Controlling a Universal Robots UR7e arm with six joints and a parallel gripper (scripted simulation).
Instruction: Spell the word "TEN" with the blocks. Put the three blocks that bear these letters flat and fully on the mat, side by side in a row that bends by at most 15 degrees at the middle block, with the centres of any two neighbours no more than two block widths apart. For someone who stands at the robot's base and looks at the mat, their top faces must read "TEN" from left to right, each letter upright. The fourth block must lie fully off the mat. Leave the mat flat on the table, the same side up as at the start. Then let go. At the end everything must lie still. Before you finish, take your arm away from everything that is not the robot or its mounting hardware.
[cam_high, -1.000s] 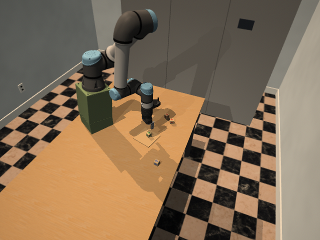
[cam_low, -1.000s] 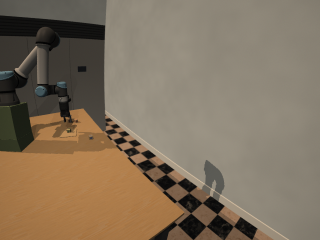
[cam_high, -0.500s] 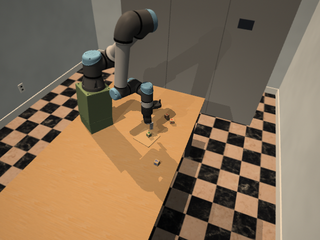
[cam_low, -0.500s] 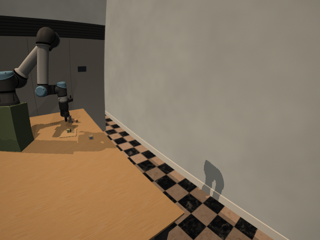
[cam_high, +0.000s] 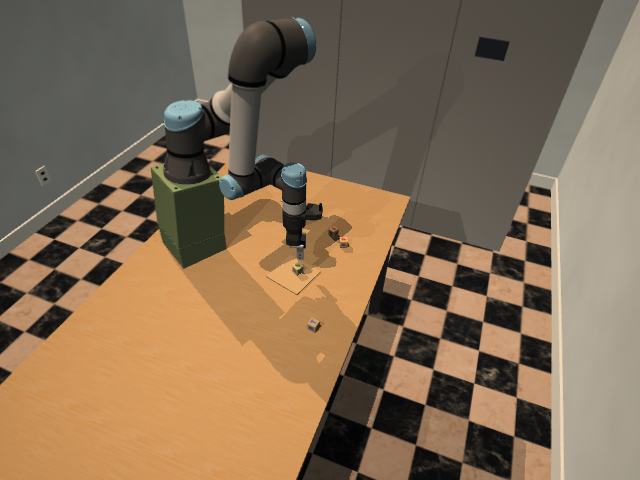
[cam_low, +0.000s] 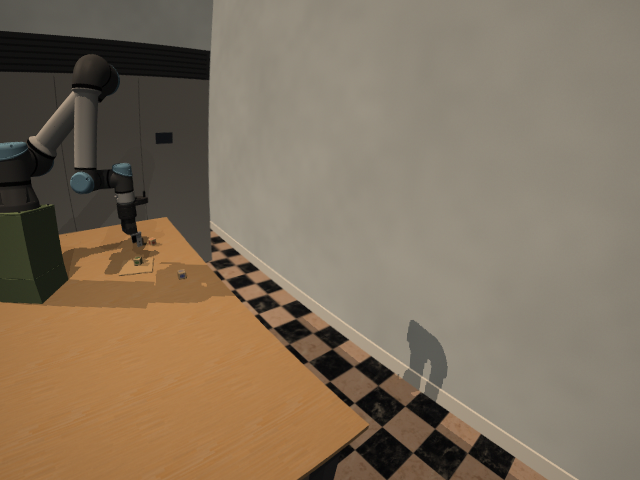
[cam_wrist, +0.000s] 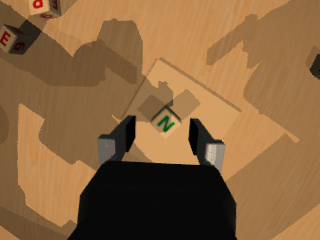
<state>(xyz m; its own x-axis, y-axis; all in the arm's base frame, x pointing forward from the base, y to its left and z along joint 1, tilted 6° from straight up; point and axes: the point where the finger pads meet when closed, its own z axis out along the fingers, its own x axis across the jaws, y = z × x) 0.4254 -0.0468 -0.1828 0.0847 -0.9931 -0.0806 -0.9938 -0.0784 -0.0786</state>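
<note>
My gripper is now 11 cm above the mat, 2 cm to the left of it and 2 cm past it.
</note>
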